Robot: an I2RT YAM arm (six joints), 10 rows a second.
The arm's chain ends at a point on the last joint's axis. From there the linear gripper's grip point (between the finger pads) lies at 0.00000 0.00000 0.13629 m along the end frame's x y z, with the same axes.
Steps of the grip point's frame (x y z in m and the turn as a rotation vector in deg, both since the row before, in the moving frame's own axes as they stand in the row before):
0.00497, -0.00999, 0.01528, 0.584, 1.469, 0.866
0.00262, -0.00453, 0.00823, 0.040, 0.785, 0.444
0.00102, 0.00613, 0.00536, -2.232, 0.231, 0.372
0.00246, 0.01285, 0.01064, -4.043, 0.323, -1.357
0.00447, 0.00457, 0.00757, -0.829, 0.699, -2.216
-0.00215, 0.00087, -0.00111, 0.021, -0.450, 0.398
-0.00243, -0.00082, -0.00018, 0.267, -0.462, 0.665
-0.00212, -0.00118, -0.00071, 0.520, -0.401, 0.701
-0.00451, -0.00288, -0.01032, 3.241, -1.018, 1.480
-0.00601, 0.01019, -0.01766, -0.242, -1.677, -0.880
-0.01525, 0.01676, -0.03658, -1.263, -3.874, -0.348
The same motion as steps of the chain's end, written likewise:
0.00147, -0.00863, 0.01533, 0.584, 1.469, 0.866
0.00075, -0.00444, 0.00824, 0.040, 0.785, 0.444
0.00049, 0.00082, 0.00546, -2.232, 0.231, 0.372
0.00158, 0.00325, 0.01098, -4.043, 0.323, -1.357
0.00277, 0.00263, 0.00759, -0.829, 0.699, -2.216
-0.00108, 0.00092, -0.00111, 0.021, -0.450, 0.398
-0.00133, -0.00018, -0.00017, 0.267, -0.462, 0.665
-0.00117, 0.00006, -0.00070, 0.520, -0.401, 0.701
-0.00219, 0.00486, -0.01008, 3.241, -1.018, 1.480
-0.00203, 0.00958, -0.01760, -0.242, -1.677, -0.880
-0.00605, 0.01373, -0.03624, -1.263, -3.874, -0.348

